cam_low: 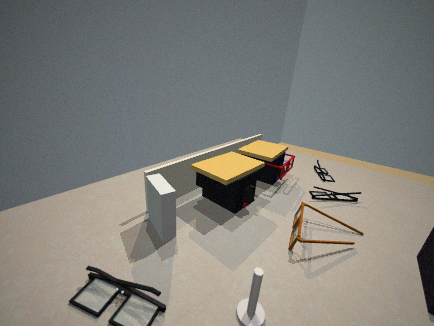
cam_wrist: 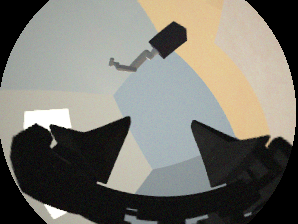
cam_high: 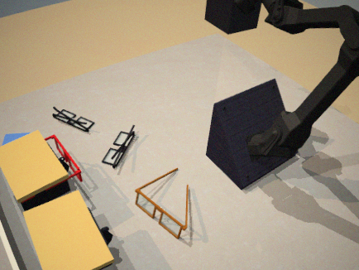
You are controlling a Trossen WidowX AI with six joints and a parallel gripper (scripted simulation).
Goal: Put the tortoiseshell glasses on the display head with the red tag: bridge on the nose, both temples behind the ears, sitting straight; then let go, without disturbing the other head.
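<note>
Right now my gripper tip is 52 cm short of the white post, 60 cm to the right of it and 35 cm above it. From my gripper tip the other things lie so: blue tag 78 cm ahead, 5 cm to the right, 37 cm below; white block 77 cm ahead, 58 cm to the left, 32 cm below.
</note>
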